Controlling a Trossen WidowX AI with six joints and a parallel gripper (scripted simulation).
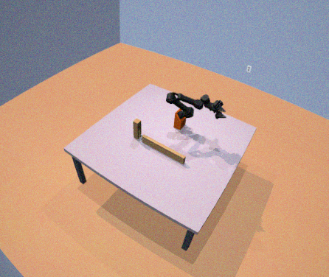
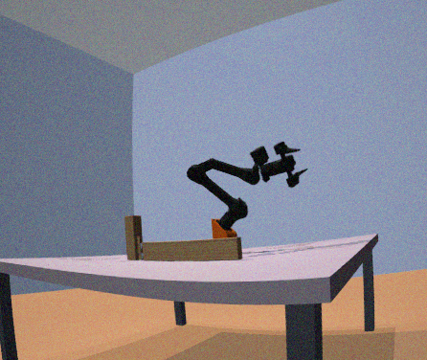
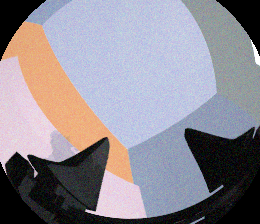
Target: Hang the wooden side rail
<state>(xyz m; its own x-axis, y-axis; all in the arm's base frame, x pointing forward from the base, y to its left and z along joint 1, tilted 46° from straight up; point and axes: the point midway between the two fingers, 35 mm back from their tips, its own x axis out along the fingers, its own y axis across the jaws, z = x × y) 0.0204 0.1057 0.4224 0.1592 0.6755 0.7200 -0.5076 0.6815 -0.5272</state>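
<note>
Right now my gripper tip is 370 mm short of the headboard post, 600 mm to the left of it and 270 mm above it.
</note>
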